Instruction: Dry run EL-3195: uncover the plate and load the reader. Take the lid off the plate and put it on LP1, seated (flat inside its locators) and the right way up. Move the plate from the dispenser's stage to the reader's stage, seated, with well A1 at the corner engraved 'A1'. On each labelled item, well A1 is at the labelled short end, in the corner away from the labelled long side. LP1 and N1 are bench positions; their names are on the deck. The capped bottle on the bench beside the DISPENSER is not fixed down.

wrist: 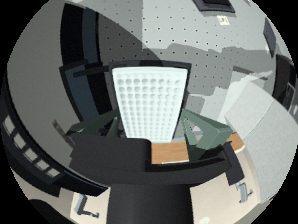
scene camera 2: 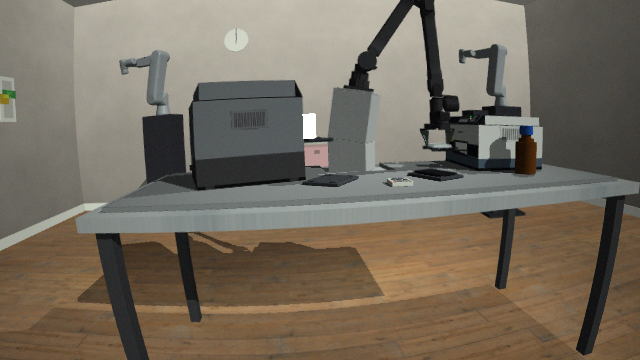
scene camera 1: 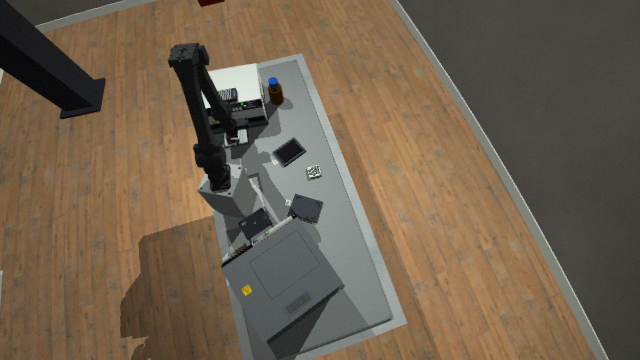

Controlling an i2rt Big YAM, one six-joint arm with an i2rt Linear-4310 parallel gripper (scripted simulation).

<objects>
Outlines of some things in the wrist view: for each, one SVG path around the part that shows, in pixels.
The gripper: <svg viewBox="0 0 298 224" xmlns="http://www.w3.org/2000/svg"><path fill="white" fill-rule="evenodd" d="M70 127L64 136L74 148L70 154L72 159L69 167L96 183L111 187L106 224L194 224L190 188L208 182L232 168L222 146L233 133L230 126L182 108L180 117L187 146L188 162L152 164L152 143L150 140L145 138L116 137L121 118L119 108ZM188 120L203 131L203 136L199 142L194 136ZM113 120L107 136L99 136L99 129Z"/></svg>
A white plate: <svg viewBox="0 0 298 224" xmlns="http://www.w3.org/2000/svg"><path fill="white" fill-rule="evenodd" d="M112 69L118 105L127 138L146 138L151 142L171 142L182 103L188 70L171 67L122 67Z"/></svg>
</objects>
